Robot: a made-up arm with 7 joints. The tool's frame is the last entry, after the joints.
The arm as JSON. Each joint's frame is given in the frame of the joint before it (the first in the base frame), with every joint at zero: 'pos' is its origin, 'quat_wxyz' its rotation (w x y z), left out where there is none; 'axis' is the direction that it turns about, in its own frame. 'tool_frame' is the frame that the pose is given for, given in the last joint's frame.
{
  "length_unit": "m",
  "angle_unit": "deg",
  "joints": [
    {
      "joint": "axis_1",
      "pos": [
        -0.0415,
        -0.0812,
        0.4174
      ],
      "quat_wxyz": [
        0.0,
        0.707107,
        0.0,
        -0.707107
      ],
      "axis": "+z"
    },
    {
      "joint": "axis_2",
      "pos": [
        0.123,
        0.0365,
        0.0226
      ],
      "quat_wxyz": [
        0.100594,
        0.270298,
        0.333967,
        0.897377
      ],
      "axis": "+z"
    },
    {
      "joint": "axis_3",
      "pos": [
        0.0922,
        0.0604,
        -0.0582
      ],
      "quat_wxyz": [
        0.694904,
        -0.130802,
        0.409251,
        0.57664
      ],
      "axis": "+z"
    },
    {
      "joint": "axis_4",
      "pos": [
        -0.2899,
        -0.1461,
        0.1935
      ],
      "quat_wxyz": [
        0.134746,
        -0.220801,
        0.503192,
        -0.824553
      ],
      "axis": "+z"
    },
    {
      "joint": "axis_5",
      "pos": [
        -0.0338,
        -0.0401,
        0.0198
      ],
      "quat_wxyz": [
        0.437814,
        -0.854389,
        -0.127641,
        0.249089
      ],
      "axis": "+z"
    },
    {
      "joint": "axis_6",
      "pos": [
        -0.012,
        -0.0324,
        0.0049
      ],
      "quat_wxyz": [
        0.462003,
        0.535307,
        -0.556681,
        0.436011
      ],
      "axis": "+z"
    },
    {
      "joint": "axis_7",
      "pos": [
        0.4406,
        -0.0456,
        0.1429
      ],
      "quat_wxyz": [
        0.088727,
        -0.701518,
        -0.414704,
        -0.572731
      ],
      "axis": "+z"
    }
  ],
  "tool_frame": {
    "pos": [
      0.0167,
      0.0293,
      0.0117
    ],
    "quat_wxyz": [
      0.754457,
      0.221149,
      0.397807,
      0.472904
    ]
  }
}
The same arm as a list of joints. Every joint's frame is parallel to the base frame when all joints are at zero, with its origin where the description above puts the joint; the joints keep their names.
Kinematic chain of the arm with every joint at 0, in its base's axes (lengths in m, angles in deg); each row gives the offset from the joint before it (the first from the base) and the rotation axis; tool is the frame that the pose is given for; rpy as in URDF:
axis_1: xyz -0.0415 -0.0812 0.4174 axis -x
axis_2: xyz -0.0226 -0.0365 -0.123 axis -0.63081 -0.545008 -0.552309
axis_3: xyz -0.0413 0.0441 0.109 axis -x
axis_4: xyz -0.1935 -0.3241 0.0188 axis -0.39609 0.152396 0.905477
axis_5: xyz -0.0358 0.0431 -0.001 axis 0.926675 0.322591 -0.192895
axis_6: xyz 0.0071 0.0135 0.0314 axis +z
axis_7: xyz 0.432 0.0977 0.1429 axis 0.499821 0.801533 -0.328214
tool: xyz 0.0283 0.0056 0.0211 rpy -45.66 -40.34 -46.31

